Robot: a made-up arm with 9 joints.
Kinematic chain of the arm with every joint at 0, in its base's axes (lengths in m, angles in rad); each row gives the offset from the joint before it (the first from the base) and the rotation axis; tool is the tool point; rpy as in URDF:
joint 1: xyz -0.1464 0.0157 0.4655 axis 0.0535 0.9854 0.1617
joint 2: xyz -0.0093 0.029 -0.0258 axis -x
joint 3: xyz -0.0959 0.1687 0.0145 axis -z
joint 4: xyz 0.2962 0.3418 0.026 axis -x
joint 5: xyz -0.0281 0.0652 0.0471 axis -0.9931 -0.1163 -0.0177
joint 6: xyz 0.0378 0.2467 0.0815 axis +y
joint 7: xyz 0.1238 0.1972 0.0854 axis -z
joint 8: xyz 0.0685 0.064 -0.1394 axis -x
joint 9: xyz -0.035 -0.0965 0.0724 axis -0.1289 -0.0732 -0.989
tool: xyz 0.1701 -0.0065 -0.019 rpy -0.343 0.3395 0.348
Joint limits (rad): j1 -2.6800..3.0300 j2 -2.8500..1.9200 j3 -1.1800..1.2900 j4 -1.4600..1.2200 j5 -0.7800..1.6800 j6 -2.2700..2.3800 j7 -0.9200..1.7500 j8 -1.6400..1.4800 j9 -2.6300..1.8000
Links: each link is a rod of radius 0.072 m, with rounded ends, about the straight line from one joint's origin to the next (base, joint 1, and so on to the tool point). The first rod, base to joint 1, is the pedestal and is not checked.
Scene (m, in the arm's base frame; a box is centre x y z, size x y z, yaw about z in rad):
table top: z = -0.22
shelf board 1: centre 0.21 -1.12 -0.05 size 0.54 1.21 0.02 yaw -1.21
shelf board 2: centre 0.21 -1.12 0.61 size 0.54 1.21 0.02 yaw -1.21
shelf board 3: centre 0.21 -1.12 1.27 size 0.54 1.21 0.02 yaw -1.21
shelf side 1: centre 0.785 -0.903 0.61 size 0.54 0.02 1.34 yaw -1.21
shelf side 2: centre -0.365 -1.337 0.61 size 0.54 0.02 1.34 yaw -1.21
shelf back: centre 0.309 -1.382 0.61 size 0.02 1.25 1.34 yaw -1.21
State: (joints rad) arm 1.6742 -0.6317 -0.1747 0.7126 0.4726 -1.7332 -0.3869 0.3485 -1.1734
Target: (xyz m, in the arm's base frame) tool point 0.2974 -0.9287 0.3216
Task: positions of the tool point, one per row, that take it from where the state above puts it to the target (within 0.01 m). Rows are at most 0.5 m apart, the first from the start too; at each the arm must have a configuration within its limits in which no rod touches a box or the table.
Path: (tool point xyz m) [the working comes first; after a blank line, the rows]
Joints at the target: 1.5106 -2.0624 -0.3016 -0.3318 -0.4137 -1.8789 -0.1128 0.2886 -0.8949
Straight joint move there: touches shelf side 1.

1: 0.4214 1.1384 0.6402
2: 0.7784 0.8640 0.6920
3: 0.9499 0.4466 0.7904
4: 0.9069 0.0101 0.8536
5: 0.7148 -0.3318 0.8185
6: 0.4855 -0.5161 0.6821
7: 0.3124 -0.5403 0.4950
8: 0.3514 -0.5604 0.4198
9: 0.3624 -0.6043 0.3533
10: 0.3529 -0.6712 0.3036
11: 0.3308 -0.7551 0.2782
12: 0.3070 -0.8457 0.2837
13: 0.2974 -0.9287 0.3216

